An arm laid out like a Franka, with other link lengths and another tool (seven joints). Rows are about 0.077 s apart.
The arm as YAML. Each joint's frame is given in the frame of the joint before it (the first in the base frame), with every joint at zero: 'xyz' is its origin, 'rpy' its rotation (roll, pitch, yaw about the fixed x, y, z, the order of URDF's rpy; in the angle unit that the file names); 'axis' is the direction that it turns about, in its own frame. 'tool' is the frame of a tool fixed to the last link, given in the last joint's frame.
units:
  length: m
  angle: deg
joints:
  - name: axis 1
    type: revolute
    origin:
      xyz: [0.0, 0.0, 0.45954]
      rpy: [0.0, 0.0, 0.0]
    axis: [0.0, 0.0, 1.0]
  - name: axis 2
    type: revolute
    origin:
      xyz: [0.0, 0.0, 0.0]
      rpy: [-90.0, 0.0, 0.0]
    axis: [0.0, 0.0, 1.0]
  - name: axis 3
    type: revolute
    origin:
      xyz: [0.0, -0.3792, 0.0]
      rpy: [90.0, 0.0, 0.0]
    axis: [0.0, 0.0, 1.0]
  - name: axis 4
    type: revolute
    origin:
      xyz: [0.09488, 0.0, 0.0]
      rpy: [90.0, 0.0, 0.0]
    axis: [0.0, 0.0, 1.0]
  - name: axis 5
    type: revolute
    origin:
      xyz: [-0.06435, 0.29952, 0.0]
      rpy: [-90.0, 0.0, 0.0]
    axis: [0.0, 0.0, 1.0]
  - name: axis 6
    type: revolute
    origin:
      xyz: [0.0, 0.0, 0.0]
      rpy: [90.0, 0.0, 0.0]
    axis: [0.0, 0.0, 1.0]
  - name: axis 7
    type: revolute
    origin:
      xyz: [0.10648, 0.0, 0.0]
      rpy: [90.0, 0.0, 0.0]
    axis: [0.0, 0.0, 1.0]
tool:
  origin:
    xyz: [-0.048, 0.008, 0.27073]
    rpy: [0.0, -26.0, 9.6]
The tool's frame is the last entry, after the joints.
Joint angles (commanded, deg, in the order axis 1, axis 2, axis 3, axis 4, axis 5, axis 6, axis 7), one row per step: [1.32 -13.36 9.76 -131.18 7.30 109.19 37.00]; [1.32 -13.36 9.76 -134.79 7.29 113.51 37.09]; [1.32 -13.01 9.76 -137.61 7.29 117.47 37.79]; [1.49 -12.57 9.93 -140.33 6.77 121.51 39.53]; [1.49 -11.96 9.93 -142.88 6.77 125.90 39.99]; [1.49 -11.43 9.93 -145.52 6.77 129.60 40.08]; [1.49 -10.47 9.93 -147.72 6.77 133.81 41.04]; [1.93 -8.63 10.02 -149.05 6.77 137.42 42.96]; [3.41 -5.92 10.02 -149.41 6.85 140.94 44.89]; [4.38 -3.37 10.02 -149.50 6.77 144.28 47.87]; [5.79 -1.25 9.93 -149.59 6.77 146.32 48.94]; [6.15 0.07 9.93 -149.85 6.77 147.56 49.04]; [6.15 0.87 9.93 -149.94 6.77 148.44 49.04]
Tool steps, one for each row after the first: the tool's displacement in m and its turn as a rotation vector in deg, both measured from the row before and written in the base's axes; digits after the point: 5 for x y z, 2 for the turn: [-0.00173 -0.00257 -0.01827 -0.16 -0.73 -0.53]; [0.00085 -0.00142 -0.01557 -0.17 -0.77 -1.07]; [0.00084 -0.00065 -0.01542 -0.72 -0.89 -1.43]; [0.00294 -0.00134 -0.01438 -0.03 -1.22 -0.79]; [-0.00190 -0.00235 -0.01442 -0.11 -0.55 -0.37]; [0.00297 -0.00088 -0.01357 -0.06 -1.02 -1.24]; [0.00447 0.00376 -0.01401 -0.06 -0.36 -1.60]; [0.00786 0.01101 -0.01396 0.17 -0.33 -0.70]; [0.01001 0.00930 -0.01216 0.10 -0.54 -2.12]; [0.00237 0.00945 -0.01114 0.07 0.24 0.14]; [0.00021 0.00226 -0.00803 0.00 0.35 0.19]; [0.00171 0.00029 -0.00444 0.04 0.02 -0.05]
